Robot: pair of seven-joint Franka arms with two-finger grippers.
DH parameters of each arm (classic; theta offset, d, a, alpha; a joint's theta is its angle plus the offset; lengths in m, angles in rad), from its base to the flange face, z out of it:
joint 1: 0 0.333 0 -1.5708
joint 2: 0 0 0 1.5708
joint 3: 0 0.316 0.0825 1.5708
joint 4: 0 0 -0.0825 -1.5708
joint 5: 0 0.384 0 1.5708
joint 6: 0 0 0.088 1.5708
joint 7: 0 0.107 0 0
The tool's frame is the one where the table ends.
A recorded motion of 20 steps. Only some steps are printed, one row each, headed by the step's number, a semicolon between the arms.
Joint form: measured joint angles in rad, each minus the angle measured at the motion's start. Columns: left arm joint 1, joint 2, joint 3, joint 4, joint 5, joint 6, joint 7; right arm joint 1, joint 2, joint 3, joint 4, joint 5, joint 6, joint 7.
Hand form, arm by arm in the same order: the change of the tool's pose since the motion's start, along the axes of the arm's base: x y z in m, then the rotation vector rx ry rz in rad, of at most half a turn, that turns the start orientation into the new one. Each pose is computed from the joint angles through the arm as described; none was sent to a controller.
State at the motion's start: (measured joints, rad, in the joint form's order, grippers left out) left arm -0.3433 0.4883 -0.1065 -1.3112 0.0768 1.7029 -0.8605; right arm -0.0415 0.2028 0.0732 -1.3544 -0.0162 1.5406 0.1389
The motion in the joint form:
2: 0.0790 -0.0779 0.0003 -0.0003 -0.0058 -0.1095 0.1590; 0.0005 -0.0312 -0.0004 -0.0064 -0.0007 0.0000 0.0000
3: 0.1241 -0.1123 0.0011 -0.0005 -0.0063 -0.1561 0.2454; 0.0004 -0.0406 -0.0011 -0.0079 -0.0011 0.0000 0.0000
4: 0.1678 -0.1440 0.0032 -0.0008 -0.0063 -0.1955 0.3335; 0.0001 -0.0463 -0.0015 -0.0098 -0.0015 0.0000 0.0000
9: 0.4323 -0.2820 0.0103 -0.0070 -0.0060 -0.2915 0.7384; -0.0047 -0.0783 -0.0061 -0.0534 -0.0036 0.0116 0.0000
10: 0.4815 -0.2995 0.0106 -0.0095 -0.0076 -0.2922 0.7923; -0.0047 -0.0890 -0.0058 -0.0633 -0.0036 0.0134 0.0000
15: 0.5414 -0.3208 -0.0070 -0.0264 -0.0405 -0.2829 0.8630; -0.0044 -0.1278 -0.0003 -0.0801 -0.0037 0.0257 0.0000
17: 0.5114 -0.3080 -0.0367 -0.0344 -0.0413 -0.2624 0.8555; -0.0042 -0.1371 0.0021 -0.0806 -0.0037 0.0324 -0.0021
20: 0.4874 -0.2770 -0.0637 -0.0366 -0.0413 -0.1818 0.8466; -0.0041 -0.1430 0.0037 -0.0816 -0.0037 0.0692 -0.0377
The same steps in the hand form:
2: -0.0025 0.0581 0.0443 0.0013 0.0392 -0.0748; -0.0088 0.0004 0.0160 -0.0023 -0.0248 0.0002
3: -0.0040 0.0902 0.0635 -0.0009 0.0560 -0.1131; -0.0116 0.0000 0.0209 -0.0032 -0.0327 -0.0006
4: -0.0064 0.1213 0.0811 -0.0053 0.0689 -0.1535; -0.0132 -0.0003 0.0234 -0.0040 -0.0365 -0.0013
9: -0.0310 0.2915 0.1569 -0.0388 0.0545 -0.2805; -0.0216 -0.0053 0.0230 -0.0091 -0.0365 -0.0101
10: -0.0373 0.3202 0.1662 -0.0423 0.0423 -0.2850; -0.0247 -0.0049 0.0248 -0.0097 -0.0391 -0.0097
15: -0.0444 0.3412 0.1718 -0.0787 0.0233 -0.3167; -0.0353 -0.0011 0.0406 -0.0109 -0.0734 -0.0038
17: -0.0362 0.3083 0.1625 -0.0848 0.0234 -0.3691; -0.0376 0.0005 0.0464 -0.0109 -0.0889 0.0009
20: -0.0183 0.2805 0.1499 -0.0845 -0.0246 -0.4132; -0.0359 0.0017 0.0529 -0.0117 -0.1303 0.0385

